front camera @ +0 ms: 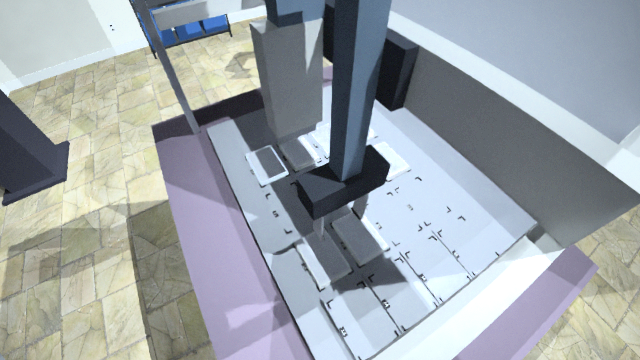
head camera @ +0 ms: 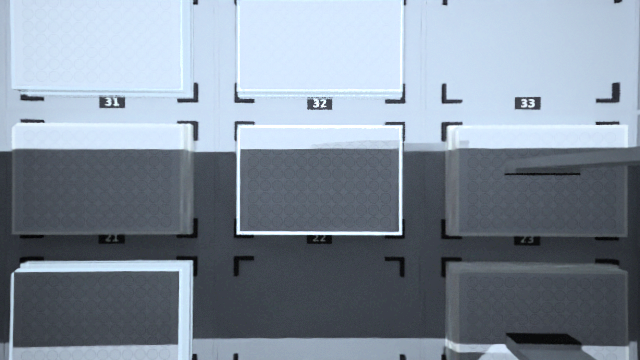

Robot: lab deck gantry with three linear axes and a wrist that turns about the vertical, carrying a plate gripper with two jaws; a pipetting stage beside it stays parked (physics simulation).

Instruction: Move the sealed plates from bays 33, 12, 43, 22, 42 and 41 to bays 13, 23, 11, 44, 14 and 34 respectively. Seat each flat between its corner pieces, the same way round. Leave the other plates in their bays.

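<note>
My gripper is open, its two jaws hanging above the deck with no plate between them. In the head view they overlap the plates in bay 23 and bay 13. A plate lies flat in bay 22, hidden behind the gripper in the front view. A plate sits in bay 11. Plates in bay 42 and bay 41 show partly in the front view. Bays 12, 33, 43, 14, 34 and 44 hold no plate.
Other plates sit in bay 21, bay 31 and bay 32. The grey pipetting stage stands over the far left part of the deck. The gantry beam runs along the right.
</note>
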